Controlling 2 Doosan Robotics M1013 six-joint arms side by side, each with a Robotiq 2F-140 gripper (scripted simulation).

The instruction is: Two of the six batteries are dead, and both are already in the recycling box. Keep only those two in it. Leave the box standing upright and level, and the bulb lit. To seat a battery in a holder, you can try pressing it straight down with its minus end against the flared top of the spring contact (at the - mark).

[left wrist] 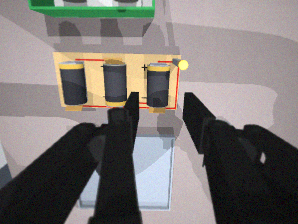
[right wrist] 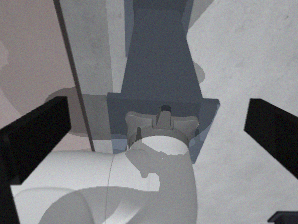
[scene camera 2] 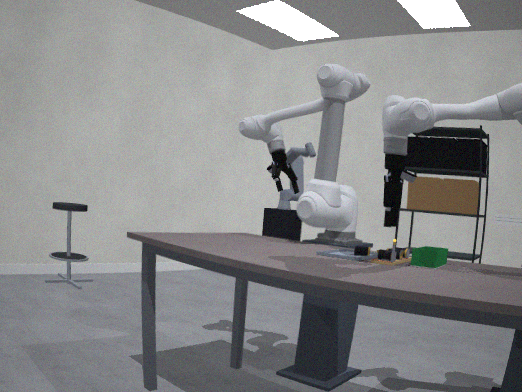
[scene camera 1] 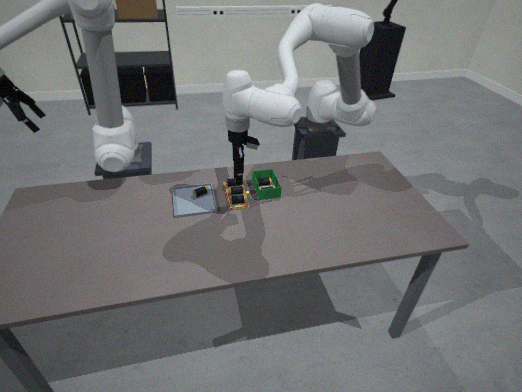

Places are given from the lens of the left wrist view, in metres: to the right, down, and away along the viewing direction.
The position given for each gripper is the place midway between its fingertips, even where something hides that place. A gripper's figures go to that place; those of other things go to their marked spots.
left gripper (left wrist: 161, 105): 0.01, -0.01, 0.17
pale blue tray (left wrist: 153, 155): 0.01, 0.09, 0.34
